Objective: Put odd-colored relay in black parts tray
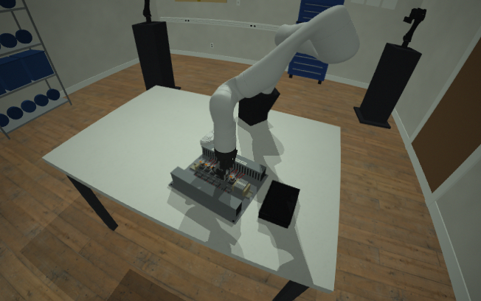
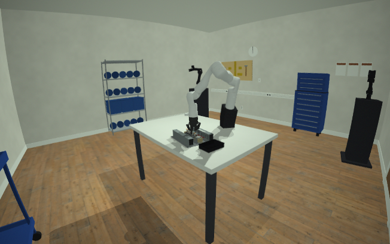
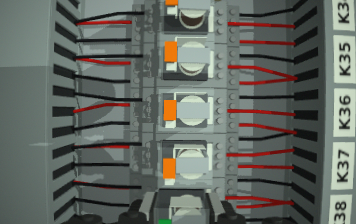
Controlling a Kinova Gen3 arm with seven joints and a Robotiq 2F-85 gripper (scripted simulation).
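Now: hand 1 cm above the relay. Also, from my hand: grey relay panel (1 cm behind, 3 cm to the right, 3 cm below); then black parts tray (5 cm ahead, 22 cm to the left, 5 cm below).
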